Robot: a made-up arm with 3 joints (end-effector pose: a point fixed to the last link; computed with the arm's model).
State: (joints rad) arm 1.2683 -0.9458 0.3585
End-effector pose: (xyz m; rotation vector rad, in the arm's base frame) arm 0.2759 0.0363 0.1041 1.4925 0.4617 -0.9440
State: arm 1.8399 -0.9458 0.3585
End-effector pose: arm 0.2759 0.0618 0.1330 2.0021 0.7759 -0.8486
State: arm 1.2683 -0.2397 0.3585
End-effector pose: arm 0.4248 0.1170 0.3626 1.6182 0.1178 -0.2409
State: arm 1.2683 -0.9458 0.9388
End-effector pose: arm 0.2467 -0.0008 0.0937 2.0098 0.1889 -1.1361
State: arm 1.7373 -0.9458 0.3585
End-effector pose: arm 0.2759 0.0585 0.1268 1.9117 0.7181 -0.8711
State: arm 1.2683 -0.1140 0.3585
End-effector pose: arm 0.4297 0.1336 0.4160 1.6249 0.0561 -0.1146
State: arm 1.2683 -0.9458 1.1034
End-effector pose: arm 0.2362 -0.0077 0.0879 2.1535 0.0979 -1.1848
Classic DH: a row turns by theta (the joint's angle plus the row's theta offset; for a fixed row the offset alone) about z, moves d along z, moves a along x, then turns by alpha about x. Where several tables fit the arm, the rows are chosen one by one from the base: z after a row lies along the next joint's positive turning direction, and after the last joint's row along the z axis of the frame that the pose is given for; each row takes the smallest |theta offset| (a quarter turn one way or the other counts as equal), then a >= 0, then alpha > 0; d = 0 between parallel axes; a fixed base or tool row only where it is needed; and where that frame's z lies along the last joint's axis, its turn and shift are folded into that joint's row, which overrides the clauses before.
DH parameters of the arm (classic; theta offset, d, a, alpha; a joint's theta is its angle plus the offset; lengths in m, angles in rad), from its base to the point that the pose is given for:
base (fixed): 1.5708 0.162 0 1.5708
joint 1: 0 -0.017 0.293 -1.5708
joint 2: 0 -0.096 -0.032 1.5708
joint 3: 0 0.445 0.083 -1.5708
tool (fixed): -1.5708 0.016 0 0

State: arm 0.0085 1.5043 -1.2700
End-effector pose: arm 0.0047 0.7390 -0.0023 -1.0026 -0.9489 1.2765
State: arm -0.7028 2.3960 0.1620
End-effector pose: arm -0.3760 0.3842 -0.2510 -0.2519 1.0104 2.1893
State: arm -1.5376 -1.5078 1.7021
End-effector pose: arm -0.0476 -0.0209 0.3162 0.1321 -1.5074 0.0740
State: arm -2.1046 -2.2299 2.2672
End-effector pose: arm -0.3666 -0.0371 0.1829 0.0889 -1.8224 1.2876
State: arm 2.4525 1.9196 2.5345
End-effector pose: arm -0.0664 -0.5385 0.6857 -0.8535 -0.0827 -2.0168
